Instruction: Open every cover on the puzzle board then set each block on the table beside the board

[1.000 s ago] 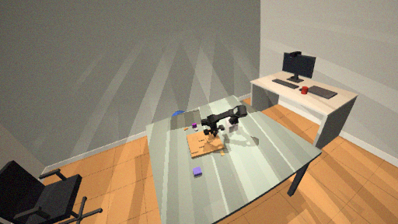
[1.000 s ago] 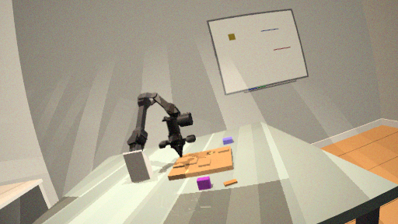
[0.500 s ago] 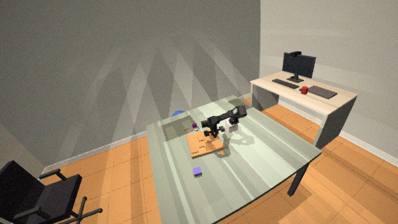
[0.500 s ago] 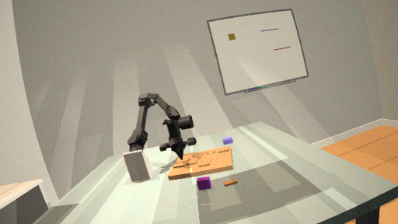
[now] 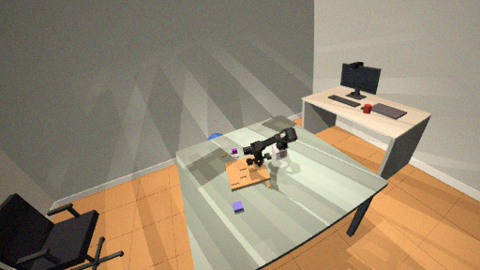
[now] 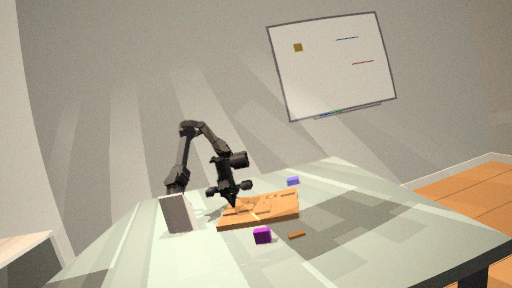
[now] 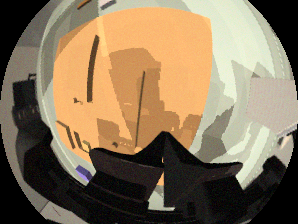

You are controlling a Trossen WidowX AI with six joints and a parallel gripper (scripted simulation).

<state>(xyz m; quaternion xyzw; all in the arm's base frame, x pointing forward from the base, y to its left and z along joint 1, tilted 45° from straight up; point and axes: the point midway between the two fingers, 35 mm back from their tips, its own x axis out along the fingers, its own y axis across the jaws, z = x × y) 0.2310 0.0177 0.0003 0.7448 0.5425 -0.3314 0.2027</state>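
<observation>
Right now my gripper tip is 110 mm short of the wooden puzzle board and 30 mm to the left of it. The rest, counted from my gripper tip: violet block: 310 mm ahead, 200 mm to the left, 10 mm below; then small yellow piece: 170 mm to the left, 50 mm ahead, 20 mm below.
</observation>
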